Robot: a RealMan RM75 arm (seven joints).
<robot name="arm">
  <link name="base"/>
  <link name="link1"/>
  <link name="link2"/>
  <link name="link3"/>
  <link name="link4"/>
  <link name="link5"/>
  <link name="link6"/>
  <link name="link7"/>
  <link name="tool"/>
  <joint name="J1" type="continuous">
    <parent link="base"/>
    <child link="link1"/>
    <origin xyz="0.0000 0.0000 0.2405"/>
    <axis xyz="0 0 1"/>
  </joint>
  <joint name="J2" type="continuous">
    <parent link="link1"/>
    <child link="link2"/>
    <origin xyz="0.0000 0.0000 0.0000"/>
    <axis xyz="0 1 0"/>
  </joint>
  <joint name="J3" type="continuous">
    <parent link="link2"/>
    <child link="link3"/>
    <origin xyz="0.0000 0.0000 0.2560"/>
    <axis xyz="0 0 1"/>
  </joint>
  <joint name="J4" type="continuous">
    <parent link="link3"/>
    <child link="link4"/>
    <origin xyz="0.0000 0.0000 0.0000"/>
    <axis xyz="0 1 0"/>
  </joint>
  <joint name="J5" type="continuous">
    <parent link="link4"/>
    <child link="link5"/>
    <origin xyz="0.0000 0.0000 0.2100"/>
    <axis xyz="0 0 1"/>
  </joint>
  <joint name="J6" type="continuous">
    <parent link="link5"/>
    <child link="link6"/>
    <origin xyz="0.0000 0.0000 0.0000"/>
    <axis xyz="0 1 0"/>
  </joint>
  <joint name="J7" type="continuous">
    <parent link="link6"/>
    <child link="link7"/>
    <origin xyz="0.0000 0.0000 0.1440"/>
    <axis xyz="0 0 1"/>
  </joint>
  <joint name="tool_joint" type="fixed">
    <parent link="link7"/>
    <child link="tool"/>
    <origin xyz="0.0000 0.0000 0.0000"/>
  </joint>
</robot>
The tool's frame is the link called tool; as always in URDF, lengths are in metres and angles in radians. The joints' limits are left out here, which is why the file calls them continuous.
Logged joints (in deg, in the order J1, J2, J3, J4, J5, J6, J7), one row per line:
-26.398, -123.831, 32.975, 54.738, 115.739, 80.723, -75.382
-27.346, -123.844, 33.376, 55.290, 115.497, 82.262, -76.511
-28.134, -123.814, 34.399, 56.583, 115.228, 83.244, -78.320
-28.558, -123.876, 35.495, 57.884, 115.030, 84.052, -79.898
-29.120, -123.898, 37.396, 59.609, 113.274, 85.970, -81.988
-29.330, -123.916, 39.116, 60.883, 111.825, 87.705, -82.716
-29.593, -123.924, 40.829, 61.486, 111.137, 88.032, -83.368
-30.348, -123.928, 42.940, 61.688, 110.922, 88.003, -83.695
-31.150, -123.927, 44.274, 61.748, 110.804, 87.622, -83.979
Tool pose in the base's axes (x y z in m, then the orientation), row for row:
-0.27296, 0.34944, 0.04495, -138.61, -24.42, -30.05
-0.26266, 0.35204, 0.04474, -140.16, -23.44, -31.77
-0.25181, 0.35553, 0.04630, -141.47, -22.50, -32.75
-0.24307, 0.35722, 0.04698, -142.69, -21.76, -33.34
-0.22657, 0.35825, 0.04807, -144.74, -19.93, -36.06
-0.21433, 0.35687, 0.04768, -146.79, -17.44, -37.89
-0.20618, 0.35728, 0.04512, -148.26, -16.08, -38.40
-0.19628, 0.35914, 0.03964, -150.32, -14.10, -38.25
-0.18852, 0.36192, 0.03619, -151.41, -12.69, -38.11
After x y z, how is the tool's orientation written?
As a rotation vector, in degrees.
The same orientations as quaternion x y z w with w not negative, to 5 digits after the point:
-0.91577, -0.16134, -0.19853, 0.30971
-0.91953, -0.15378, -0.20843, 0.29559
-0.92297, -0.14679, -0.21366, 0.28448
-0.92622, -0.14125, -0.21641, 0.27446
-0.93008, -0.12807, -0.23172, 0.25469
-0.93455, -0.11103, -0.24123, 0.23683
-0.93808, -0.10174, -0.24297, 0.22500
-0.94361, -0.08851, -0.24011, 0.21005
-0.94656, -0.07933, -0.23825, 0.20238

